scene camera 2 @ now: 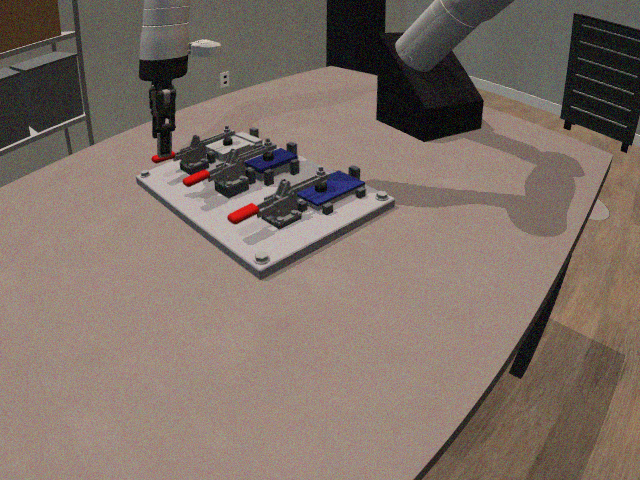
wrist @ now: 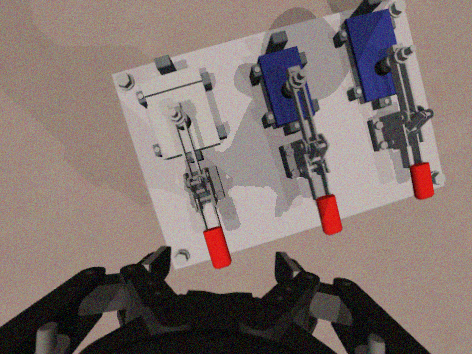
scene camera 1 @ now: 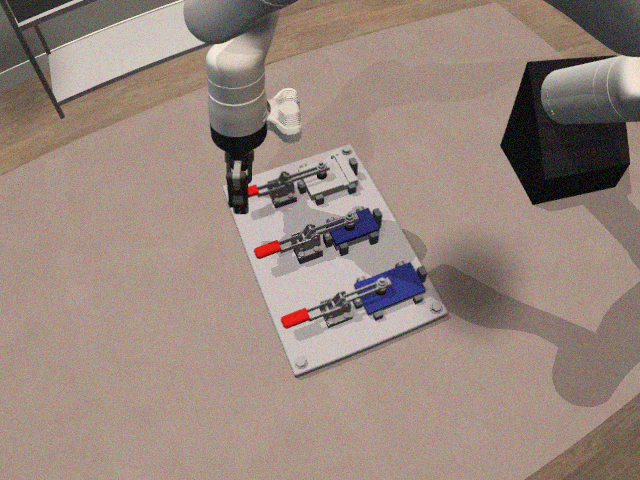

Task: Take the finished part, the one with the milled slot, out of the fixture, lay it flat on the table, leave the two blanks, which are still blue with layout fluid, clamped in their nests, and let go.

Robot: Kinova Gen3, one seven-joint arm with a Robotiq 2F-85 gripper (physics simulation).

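Frame: origin at the arm's base, x left, y back, z up, level; metres.
Seen in the pictures: gripper, fingertip midpoint: (scene camera 2: 161, 146) (wrist: 223, 260) (scene camera 1: 243, 187); arm's base, origin of the base link: (scene camera 2: 414, 54) (scene camera 1: 563, 97).
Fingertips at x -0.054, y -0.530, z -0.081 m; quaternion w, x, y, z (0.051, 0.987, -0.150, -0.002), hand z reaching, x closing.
Observation:
Pixels of each thing's top centre, then the offset from my fingertips to it. "spot": a spot on its surface instead. Level surfaces: height alone.
- finished part, middle of its top: (wrist: 180, 112) (scene camera 1: 327, 173) (scene camera 2: 232, 142) dx -0.012, dy +0.138, dz -0.042 m
- fixture plate, middle of its top: (wrist: 290, 132) (scene camera 2: 249, 183) (scene camera 1: 326, 244) dx +0.100, dy +0.095, dz -0.063 m
- clamp's red handle, middle of its top: (wrist: 208, 229) (scene camera 2: 174, 143) (scene camera 1: 259, 181) dx -0.006, dy +0.027, dz -0.006 m
- smaller blue blank, middle of its top: (wrist: 287, 85) (scene camera 2: 271, 158) (scene camera 1: 352, 225) dx +0.099, dy +0.138, dz -0.037 m
- larger blue blank, middle of its top: (scene camera 2: 329, 186) (scene camera 1: 390, 286) (wrist: 377, 54) dx +0.208, dy +0.153, dz -0.047 m
- middle red handle, surface spot: (wrist: 329, 215) (scene camera 2: 195, 174) (scene camera 1: 267, 246) spot: dx +0.102, dy +0.008, dz -0.016 m
- far-end red handle, surface spot: (scene camera 2: 242, 213) (scene camera 1: 293, 321) (wrist: 431, 183) spot: dx +0.220, dy +0.008, dz -0.027 m
- table, its level: dz -0.078 m
The finished part (scene camera 1: 337, 181) (scene camera 2: 241, 143) (wrist: 165, 135), pale with a milled slot across it, lies in the end nest of the fixture plate (scene camera 1: 289, 341) (scene camera 2: 227, 227) (wrist: 250, 212). Its clamp's arm reaches over it, the tip on its top. That clamp's red handle (scene camera 1: 252, 191) (scene camera 2: 158, 158) (wrist: 217, 248) points outward. My gripper (scene camera 1: 239, 205) (scene camera 2: 164, 151) (wrist: 223, 260) is open and empty, its fingertips on either side of this handle in the wrist view. The smaller blue blank (scene camera 1: 368, 223) (scene camera 2: 283, 159) (wrist: 275, 107) and the larger blue blank (scene camera 1: 405, 289) (scene camera 2: 343, 184) (wrist: 367, 55) sit under their clamps.
The middle red handle (scene camera 1: 267, 249) (scene camera 2: 196, 177) (wrist: 329, 215) and the far-end red handle (scene camera 1: 295, 318) (scene camera 2: 242, 213) (wrist: 422, 181) stick out on the same side. The black robot base (scene camera 1: 573, 155) (scene camera 2: 429, 108) stands beyond the plate on the table (scene camera 1: 155, 335) (scene camera 2: 258, 361).

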